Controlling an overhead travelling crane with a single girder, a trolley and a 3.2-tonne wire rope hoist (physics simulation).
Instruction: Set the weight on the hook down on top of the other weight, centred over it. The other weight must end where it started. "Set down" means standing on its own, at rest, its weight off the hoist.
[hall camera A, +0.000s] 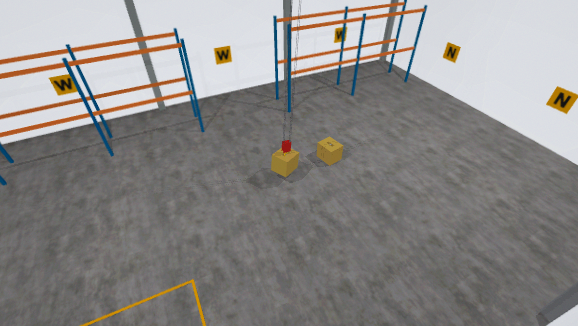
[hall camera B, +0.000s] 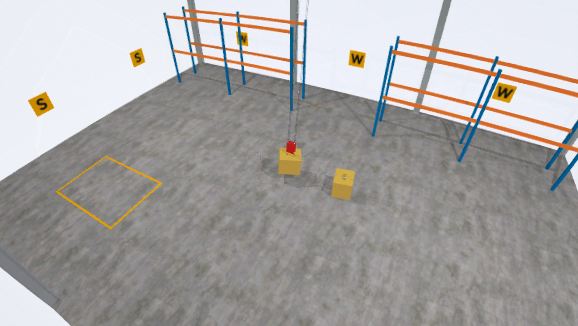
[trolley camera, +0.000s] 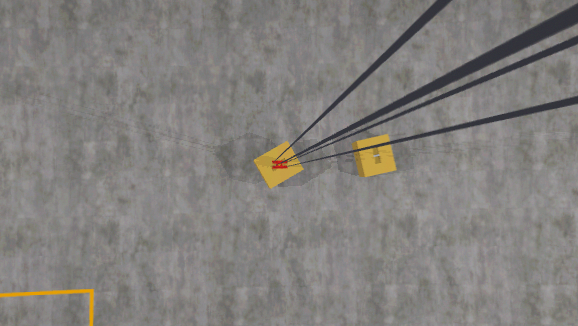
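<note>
The hook block (hall camera A: 286, 146) (hall camera B: 291, 147) (trolley camera: 279, 164) is red and hangs on ropes that slant in the trolley view. It carries a yellow box-shaped weight (hall camera A: 285, 165) (hall camera B: 290, 166) (trolley camera: 271, 176), which hangs level, a little above the floor, with its shadows beside it. The other yellow weight (hall camera A: 330, 153) (hall camera B: 342, 187) (trolley camera: 378, 167) stands upright on the floor with its top lug bare. In the trolley view it is to the right of the hung weight, apart from it by roughly a weight's width. The hung weight is turned somewhat relative to it. The hook's engagement is too small to see in detail.
A yellow-orange marked rectangle (hall camera A: 137, 303) (hall camera B: 134, 170) (trolley camera: 91, 307) lies on the floor, away from both weights. One blue and orange rack (hall camera A: 289, 75) (hall camera B: 480, 116) and another rack (hall camera A: 88, 107) (hall camera B: 291, 90) stand along the W wall, beyond the weights.
</note>
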